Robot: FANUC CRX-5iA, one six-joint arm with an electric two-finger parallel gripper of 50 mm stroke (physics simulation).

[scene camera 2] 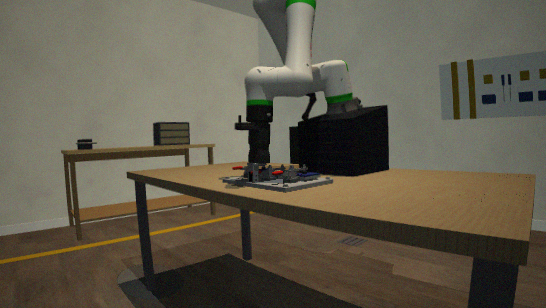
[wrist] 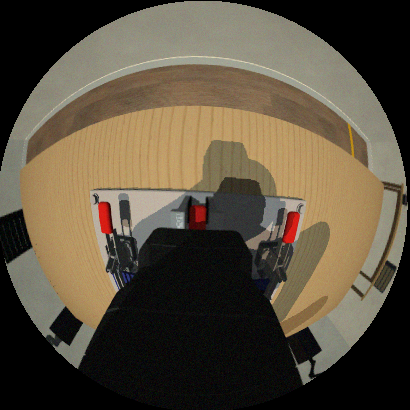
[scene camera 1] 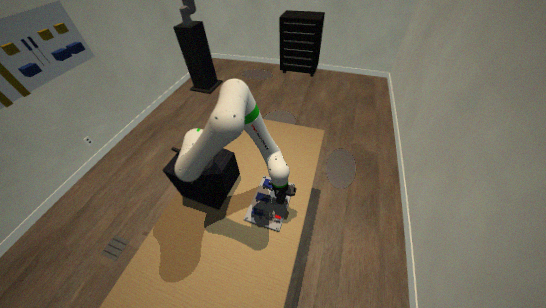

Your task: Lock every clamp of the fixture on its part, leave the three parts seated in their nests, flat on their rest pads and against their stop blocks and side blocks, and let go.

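Where they show: gripper, fingertip midpoint: (scene camera 2: 253,181) (wrist: 198,204) (scene camera 1: 285,205); arm's base at its link origin: (scene camera 2: 342,113).
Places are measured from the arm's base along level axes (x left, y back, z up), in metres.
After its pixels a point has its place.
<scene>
The fixture plate (scene camera 1: 250,219) @(x -0.150, y -0.366, z -0.255 m) (scene camera 2: 310,185) @(x 0.188, y -0.443, z -0.264 m) (wrist: 150,200) @(x 0.075, y -0.543, z -0.255 m) lies on the table with three blue parts. In scene camera 1 they are one far part (scene camera 1: 268,183) @(x 0.120, y -0.385, z -0.234 m), one middle part (scene camera 1: 262,197) @(x 0.009, y -0.385, z -0.239 m) and one near part (scene camera 1: 257,212) @(x -0.104, y -0.397, z -0.228 m). My gripper (scene camera 2: 255,172) @(x 0.014, y -0.541, z -0.256 m) (wrist: 198,204) @(x 0.014, y -0.541, z -0.256 m) points down over the middle clamp, shut on its red handle. In the wrist view the left clamp's red handle (wrist: 105,217) @(x 0.119, y -0.529, z -0.214 m) (scene camera 2: 277,172) @(x 0.132, y -0.534, z -0.216 m) and the right clamp's red handle (wrist: 291,227) @(x -0.093, y -0.530, z -0.209 m) (scene camera 1: 277,217) @(x -0.101, y -0.528, z -0.210 m) (scene camera 2: 237,168) @(x -0.087, y -0.535, z -0.215 m) lie low, pointing outward. The gripper body hides the middle part in the wrist view. Seating and clamp tip contact are too small to judge.
The wooden table (scene camera 1: 225,270) @(x -0.458, y -0.350, z -0.270 m) (scene camera 2: 425,200) @(x 0.567, y -0.441, z -0.270 m) (wrist: 175,150) @(x 0.048, y -0.609, z -0.270 m) carries the fixture and the black robot pedestal (scene camera 1: 202,182) @(x -0.120, y -0.081, z -0.020 m) (scene camera 2: 345,142) @(x 0.117, y -0.145, z -0.132 m). The outer clamps' metal linkages (wrist: 122,252) @(x 0.114, y -0.474, z -0.230 m) (wrist: 272,257) @(x -0.086, y -0.484, z -0.221 m) stand up on both sides of the gripper. A side bench (scene camera 2: 140,150) stands apart from the table.
</scene>
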